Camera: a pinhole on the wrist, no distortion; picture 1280 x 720 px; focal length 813.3 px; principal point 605.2 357.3 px. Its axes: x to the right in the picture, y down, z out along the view. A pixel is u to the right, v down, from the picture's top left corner.
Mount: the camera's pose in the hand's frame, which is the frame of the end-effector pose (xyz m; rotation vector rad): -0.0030 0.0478 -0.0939 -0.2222 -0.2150 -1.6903
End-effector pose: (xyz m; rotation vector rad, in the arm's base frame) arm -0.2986 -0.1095 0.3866 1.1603 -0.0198 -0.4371
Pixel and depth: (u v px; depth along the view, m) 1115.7 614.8 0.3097
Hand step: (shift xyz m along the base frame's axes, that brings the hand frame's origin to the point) -0.0132 -0.2753 0.0300
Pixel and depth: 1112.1 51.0 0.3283
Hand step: -0.2119 -0.2074 0.1043
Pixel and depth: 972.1 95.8 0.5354
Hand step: -0.2970 -0.3660 0.2234
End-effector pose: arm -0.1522 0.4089 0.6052 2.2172 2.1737 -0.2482
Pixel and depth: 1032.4 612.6 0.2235
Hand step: -0.0269 0.0363 -0.1581
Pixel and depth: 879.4 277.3 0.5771
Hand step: -0.0250 -0.1382 -0.4996
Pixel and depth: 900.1 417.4 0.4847
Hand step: -0.0338 -0.0343 -0.4185
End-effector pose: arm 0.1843 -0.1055 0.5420 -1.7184 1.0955 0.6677
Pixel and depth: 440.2 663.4 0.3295
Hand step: -0.0946 0.1140 -0.2707
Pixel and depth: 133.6 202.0 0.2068
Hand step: -0.2059 0.0434 -0.1057
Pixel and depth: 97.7 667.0 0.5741
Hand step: -0.3227 0.1623 -0.5859
